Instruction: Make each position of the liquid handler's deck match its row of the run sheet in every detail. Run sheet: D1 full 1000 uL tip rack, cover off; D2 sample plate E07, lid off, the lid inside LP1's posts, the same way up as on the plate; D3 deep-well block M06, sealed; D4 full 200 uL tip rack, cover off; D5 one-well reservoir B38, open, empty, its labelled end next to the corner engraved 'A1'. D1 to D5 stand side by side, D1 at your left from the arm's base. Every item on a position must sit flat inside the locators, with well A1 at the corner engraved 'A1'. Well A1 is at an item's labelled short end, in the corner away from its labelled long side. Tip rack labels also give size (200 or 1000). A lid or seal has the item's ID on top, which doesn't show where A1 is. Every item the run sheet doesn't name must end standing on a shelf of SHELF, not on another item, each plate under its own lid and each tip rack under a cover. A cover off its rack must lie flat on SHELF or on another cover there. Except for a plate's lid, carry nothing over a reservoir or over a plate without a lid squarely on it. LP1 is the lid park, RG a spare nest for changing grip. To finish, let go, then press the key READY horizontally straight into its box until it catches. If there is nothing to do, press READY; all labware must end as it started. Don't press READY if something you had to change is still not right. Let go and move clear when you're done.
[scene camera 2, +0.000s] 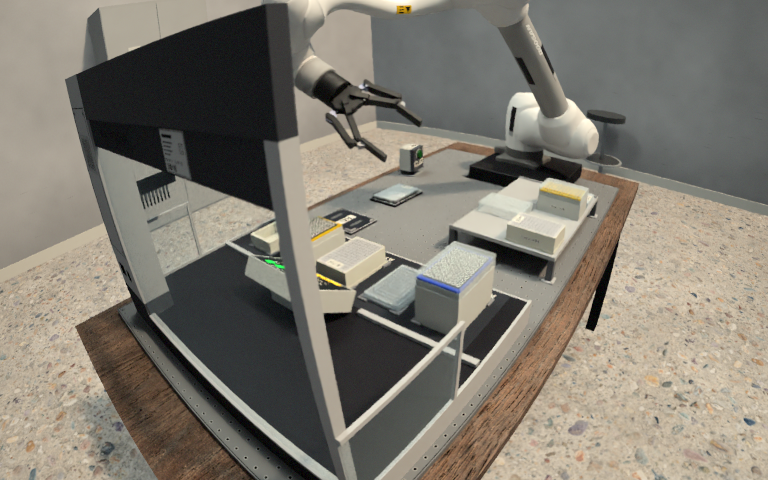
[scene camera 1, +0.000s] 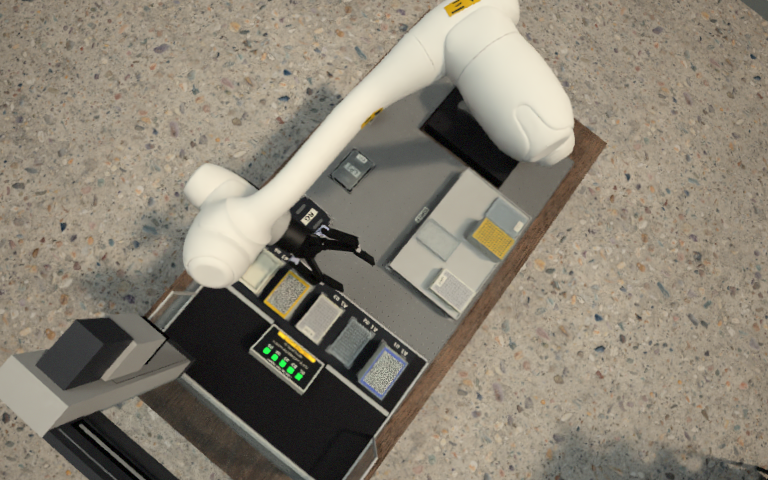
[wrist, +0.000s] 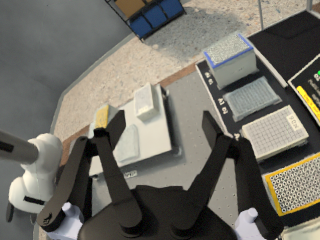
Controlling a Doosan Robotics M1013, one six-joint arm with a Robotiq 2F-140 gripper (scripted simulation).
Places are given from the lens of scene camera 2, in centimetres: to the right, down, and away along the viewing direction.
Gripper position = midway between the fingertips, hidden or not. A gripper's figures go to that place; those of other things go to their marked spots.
gripper (scene camera 2: 403,140): 4, -21, 88
yellow-rimmed tip rack (scene camera 2: 326,236): -12, -1, 92
clear sample plate (scene camera 2: 401,280): 3, 8, 83
The marked spots on the clear sample plate and the yellow-rimmed tip rack are 20 cm apart.
